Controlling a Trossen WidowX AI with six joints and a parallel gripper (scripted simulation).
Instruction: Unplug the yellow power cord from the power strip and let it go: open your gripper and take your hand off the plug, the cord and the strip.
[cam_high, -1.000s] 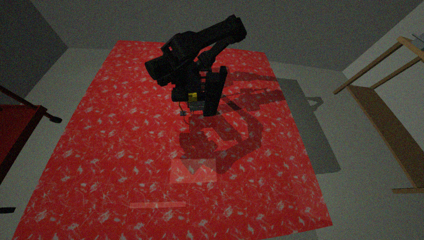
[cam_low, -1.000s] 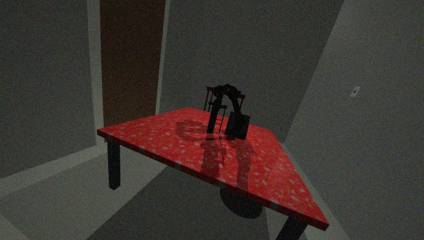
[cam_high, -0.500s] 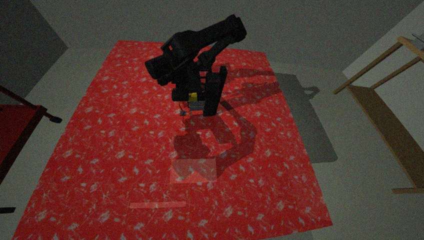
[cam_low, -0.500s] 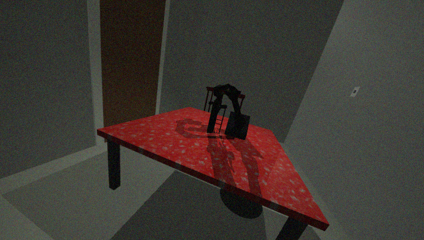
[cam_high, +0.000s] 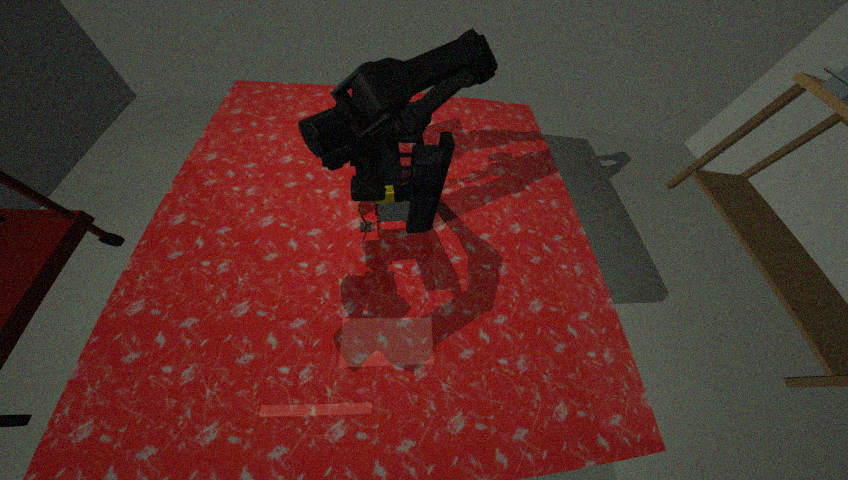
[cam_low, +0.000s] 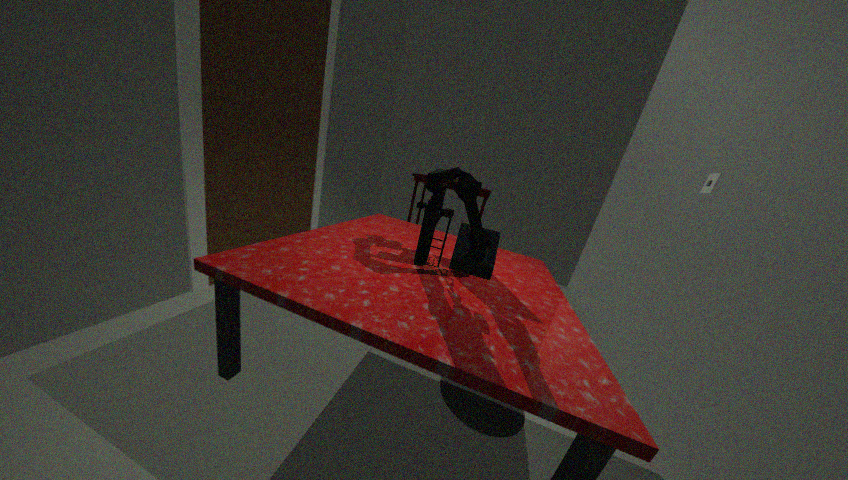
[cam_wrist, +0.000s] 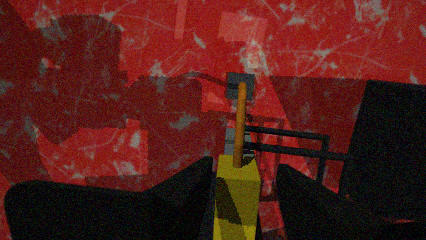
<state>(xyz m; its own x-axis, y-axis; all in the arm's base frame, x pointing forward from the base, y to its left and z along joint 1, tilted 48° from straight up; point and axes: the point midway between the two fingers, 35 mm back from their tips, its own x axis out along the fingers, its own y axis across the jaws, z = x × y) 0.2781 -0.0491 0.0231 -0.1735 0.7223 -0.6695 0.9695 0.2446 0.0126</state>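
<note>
The yellow plug lies 10 mm behind my gripper tip, 50 mm to the left of it and 10 mm below it.
</note>
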